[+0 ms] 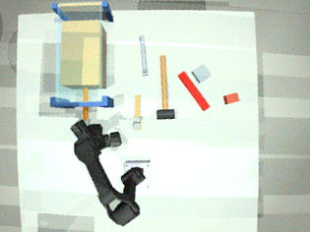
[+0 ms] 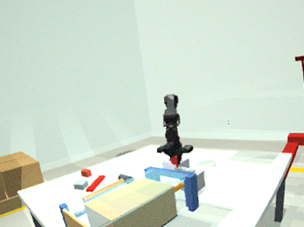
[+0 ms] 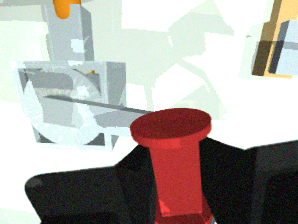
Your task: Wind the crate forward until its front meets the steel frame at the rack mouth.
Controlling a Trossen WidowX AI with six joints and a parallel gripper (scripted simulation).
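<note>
The winch handle lies 4 cm to the left of my gripper tip and 1 cm below it. Round my gripper tip: winch: 1 cm behind, 9 cm to the left, 8 cm below; then red grip: 2 cm above; then blue frame: 16 cm ahead, 11 cm to the left, 1 cm below.
</note>
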